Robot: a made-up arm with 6 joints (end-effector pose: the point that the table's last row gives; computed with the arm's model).
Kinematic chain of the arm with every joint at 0, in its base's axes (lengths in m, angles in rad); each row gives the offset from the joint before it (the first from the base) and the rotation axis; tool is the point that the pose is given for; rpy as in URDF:
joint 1: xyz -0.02 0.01 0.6 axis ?
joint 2: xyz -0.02 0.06 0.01 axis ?
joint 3: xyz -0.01 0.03 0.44 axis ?
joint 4: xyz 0.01 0 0.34 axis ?
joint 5: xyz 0.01 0.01 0 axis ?
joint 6: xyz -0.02 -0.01 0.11 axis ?
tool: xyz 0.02 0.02 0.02 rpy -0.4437 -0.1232 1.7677
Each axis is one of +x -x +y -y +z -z.
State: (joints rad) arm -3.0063 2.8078 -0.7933 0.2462 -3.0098 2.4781
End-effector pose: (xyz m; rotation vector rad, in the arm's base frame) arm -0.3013 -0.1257 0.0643 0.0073 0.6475 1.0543
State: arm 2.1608 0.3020 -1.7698 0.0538 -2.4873 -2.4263
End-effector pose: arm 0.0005 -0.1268 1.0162 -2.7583 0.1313 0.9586
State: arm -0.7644 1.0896 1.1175 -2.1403 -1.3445 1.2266
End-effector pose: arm 0.5227 -0.2602 0.5426 1.2735 1.8022 1.6838
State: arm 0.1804 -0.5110 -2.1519 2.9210 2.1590 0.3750
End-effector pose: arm -0.3000 0.0520 0.6914 -1.2716 1.1752 -0.1368
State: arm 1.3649 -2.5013 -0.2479 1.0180 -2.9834 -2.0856
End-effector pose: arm -0.1746 -0.3526 0.0705 -0.8757 0.1061 0.0540
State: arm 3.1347 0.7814 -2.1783 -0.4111 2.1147 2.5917
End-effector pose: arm -0.0187 -0.0157 1.1225 -1.0935 -0.7598 1.1750
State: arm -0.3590 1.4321 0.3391 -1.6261 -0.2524 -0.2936
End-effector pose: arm 0.8296 -0.1946 0.5639 -0.3428 1.6597 0.2278
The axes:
joint 1: +z
joint 2: +y
joint 3: +y
joint 4: +z
joint 5: +y
joint 6: +z

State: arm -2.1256 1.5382 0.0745 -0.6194 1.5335 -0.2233
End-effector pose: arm -0.3996 -0.6424 0.4874 2.6750 -0.4412 -1.1538
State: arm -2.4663 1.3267 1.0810 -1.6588 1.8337 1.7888
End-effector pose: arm -0.5469 -0.3381 0.4590 0.6576 -1.0652 -2.7018
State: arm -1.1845 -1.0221 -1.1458 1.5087 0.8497 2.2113
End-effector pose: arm -0.1633 0.8030 0.5801 0.9728 1.6823 1.9771
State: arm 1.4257 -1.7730 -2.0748 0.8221 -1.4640 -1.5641
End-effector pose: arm -0.0347 -0.1660 0.2793 -0.1495 0.8963 1.3072
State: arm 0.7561 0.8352 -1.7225 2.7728 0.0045 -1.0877
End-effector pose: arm -0.1402 0.0398 1.2068 0.6218 0.5736 -1.8284
